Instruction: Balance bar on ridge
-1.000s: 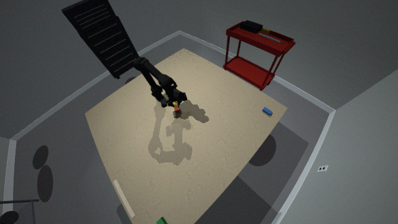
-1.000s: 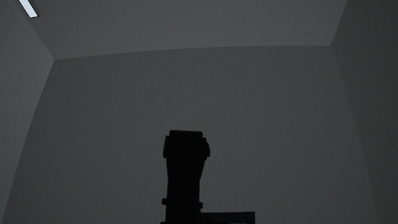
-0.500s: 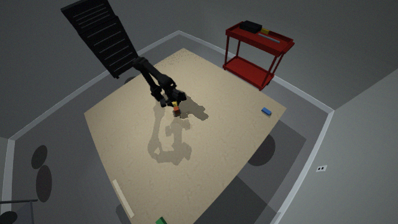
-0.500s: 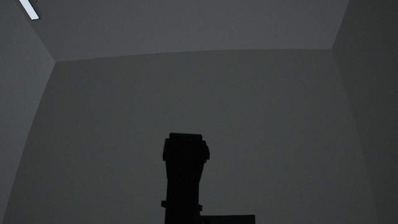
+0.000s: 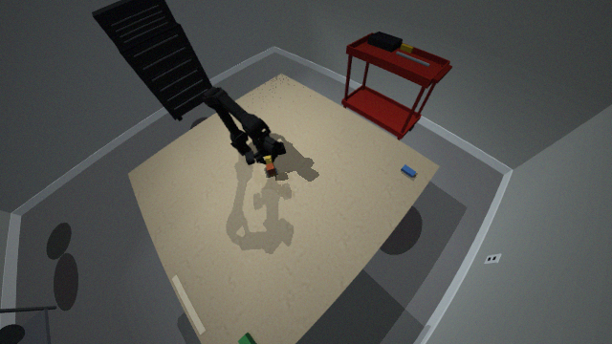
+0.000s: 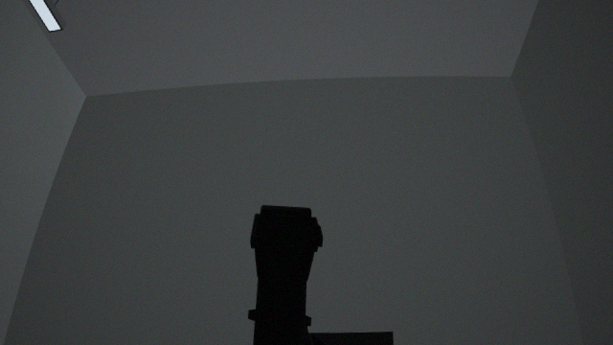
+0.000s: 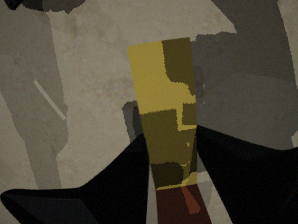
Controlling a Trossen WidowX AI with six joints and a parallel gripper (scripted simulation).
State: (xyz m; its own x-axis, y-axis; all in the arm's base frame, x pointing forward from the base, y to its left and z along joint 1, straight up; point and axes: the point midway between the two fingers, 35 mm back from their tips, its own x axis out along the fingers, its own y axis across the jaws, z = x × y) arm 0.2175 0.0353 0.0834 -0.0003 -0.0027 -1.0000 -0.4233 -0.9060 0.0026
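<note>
My gripper tip is now 3 cm short of the yellow bar, 1 cm to the left of it and 2 cm below it. The rest, counted from my gripper tip: green block: 52 cm ahead, 54 cm to the right, 3 cm below; blue block: 52 cm ahead, 46 cm to the left, 4 cm below.
</note>
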